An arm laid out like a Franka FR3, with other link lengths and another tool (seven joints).
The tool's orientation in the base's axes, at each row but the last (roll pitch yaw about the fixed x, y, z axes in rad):
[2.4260, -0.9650, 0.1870]
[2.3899, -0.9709, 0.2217]
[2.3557, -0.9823, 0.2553]
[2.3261, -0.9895, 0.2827]
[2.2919, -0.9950, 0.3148]
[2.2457, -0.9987, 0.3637]
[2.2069, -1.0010, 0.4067]
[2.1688, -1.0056, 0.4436]
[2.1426, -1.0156, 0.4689]
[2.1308, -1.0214, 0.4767]
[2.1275, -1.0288, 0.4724]
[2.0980, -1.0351, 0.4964]
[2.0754, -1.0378, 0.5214]
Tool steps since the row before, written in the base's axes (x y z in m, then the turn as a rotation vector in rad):
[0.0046, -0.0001, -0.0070, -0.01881, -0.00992, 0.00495]
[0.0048, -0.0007, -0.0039, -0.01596, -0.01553, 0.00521]
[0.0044, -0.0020, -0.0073, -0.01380, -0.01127, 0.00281]
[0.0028, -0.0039, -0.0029, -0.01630, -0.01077, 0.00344]
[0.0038, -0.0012, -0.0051, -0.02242, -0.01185, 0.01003]
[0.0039, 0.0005, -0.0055, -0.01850, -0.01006, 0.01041]
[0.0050, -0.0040, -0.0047, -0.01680, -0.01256, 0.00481]
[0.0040, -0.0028, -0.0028, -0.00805, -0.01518, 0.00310]
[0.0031, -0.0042, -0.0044, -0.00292, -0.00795, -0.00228]
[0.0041, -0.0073, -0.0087, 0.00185, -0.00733, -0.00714]
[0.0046, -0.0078, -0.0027, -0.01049, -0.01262, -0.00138]
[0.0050, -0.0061, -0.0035, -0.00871, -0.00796, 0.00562]
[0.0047, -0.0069, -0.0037, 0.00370, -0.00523, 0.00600]
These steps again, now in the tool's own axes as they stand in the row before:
[-0.0032, -0.0043, 0.0064, -0.00751, 0.01753, -0.01064]
[-0.0007, -0.0028, 0.0055, -0.00642, 0.02121, -0.00565]
[-0.0040, -0.0029, 0.0072, -0.00665, 0.01588, -0.00538]
[-0.0015, 0.0010, 0.0053, -0.00737, 0.01670, -0.00776]
[-0.0025, -0.0026, 0.0054, -0.00519, 0.02270, -0.01419]
[-0.0026, -0.0043, 0.0046, -0.00255, 0.01986, -0.01228]
[-0.0023, -0.0007, 0.0076, -0.00695, 0.01881, -0.00781]
[-0.0011, -0.0005, 0.0055, -0.00477, 0.01677, 0.00099]
[-0.0033, 0.0002, 0.0060, -0.00520, 0.00654, 0.00265]
[-0.0073, 0.0004, 0.0096, -0.00699, 0.00199, 0.00744]
[-0.0020, 0.0032, 0.0087, -0.00896, 0.01378, -0.00096]
[-0.0022, 0.0012, 0.0082, -0.00101, 0.01242, -0.00393]
[-0.0029, 0.0019, 0.0085, 0.00547, 0.00530, 0.00436]

